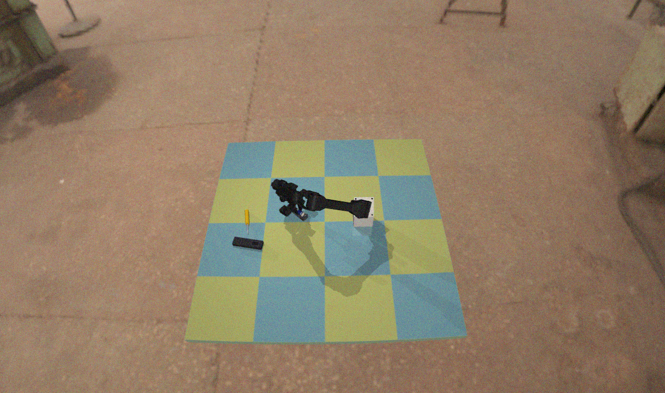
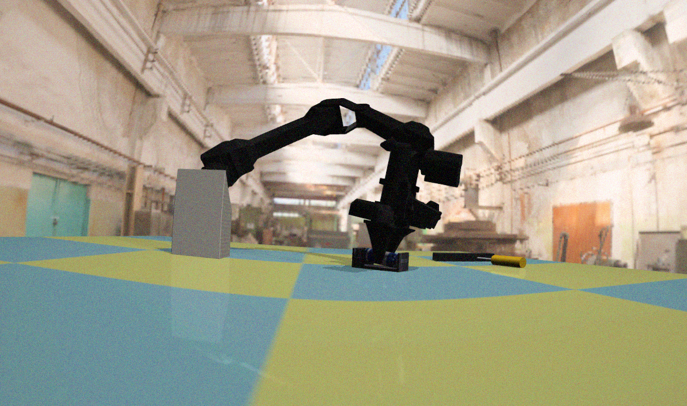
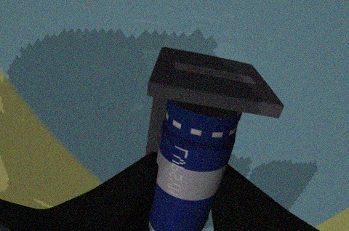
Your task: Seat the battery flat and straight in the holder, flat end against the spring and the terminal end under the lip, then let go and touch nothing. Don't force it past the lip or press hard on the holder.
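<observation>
The battery is 10 mm above my gripper tip. The rest, counted from my gripper tip: yellow-handled screwdriver: 280 mm ahead, 80 mm to the left.
</observation>
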